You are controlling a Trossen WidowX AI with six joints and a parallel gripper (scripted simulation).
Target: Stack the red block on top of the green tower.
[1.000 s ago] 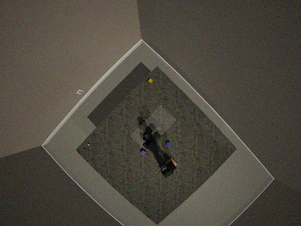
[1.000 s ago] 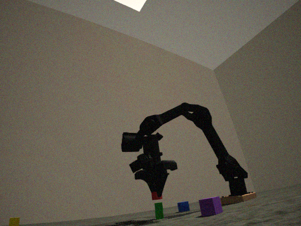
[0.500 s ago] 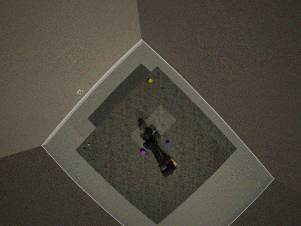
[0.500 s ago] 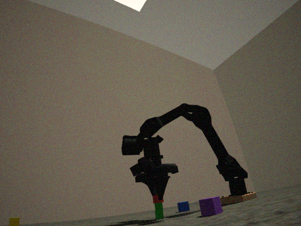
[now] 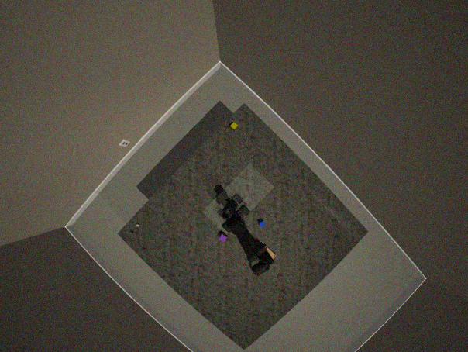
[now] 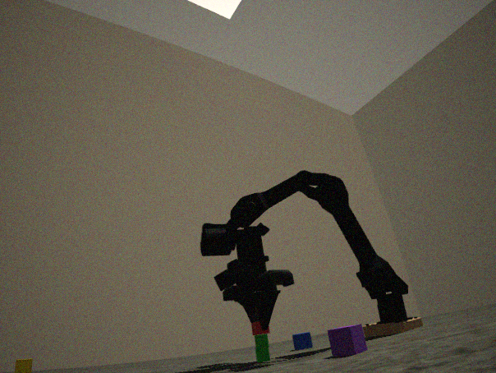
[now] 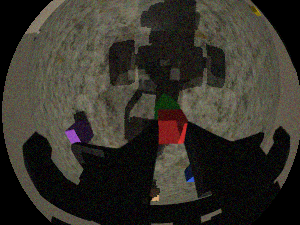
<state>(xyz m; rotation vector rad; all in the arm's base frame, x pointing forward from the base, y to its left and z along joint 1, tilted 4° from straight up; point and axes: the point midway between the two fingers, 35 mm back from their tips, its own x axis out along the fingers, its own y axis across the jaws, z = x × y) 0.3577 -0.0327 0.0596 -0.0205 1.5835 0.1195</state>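
The red block lies right at my gripper tip. The rest, counted from my gripper tip: yellow block 470 mm ahead, 370 mm to the right, 40 mm below; purple block 60 mm behind, 160 mm to the left, 40 mm below; blue block 160 mm behind, 100 mm to the right, 40 mm below.
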